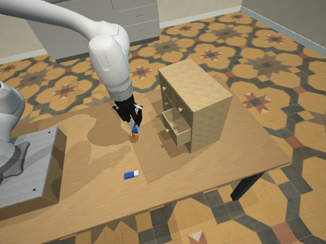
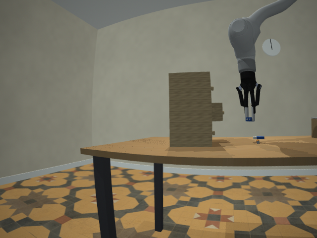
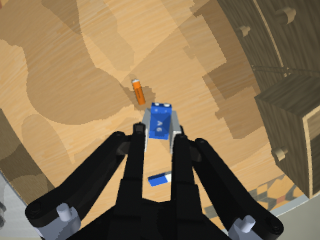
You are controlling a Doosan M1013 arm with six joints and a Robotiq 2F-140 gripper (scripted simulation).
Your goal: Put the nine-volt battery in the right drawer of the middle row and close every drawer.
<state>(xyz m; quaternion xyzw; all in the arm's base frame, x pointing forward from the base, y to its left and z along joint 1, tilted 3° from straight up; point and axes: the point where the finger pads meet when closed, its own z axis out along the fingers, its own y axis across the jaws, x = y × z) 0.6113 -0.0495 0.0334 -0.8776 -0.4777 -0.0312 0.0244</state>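
My hand is 13 cm above the small orange cylinder, 4 cm to the right of it and 3 cm past it. From my hand the other things lie so: white eraser-like block (17 cm to the right, 13 cm below, 8 cm behind); then nine-volt battery (2 cm below, 1 cm to the left, 1 cm ahead).
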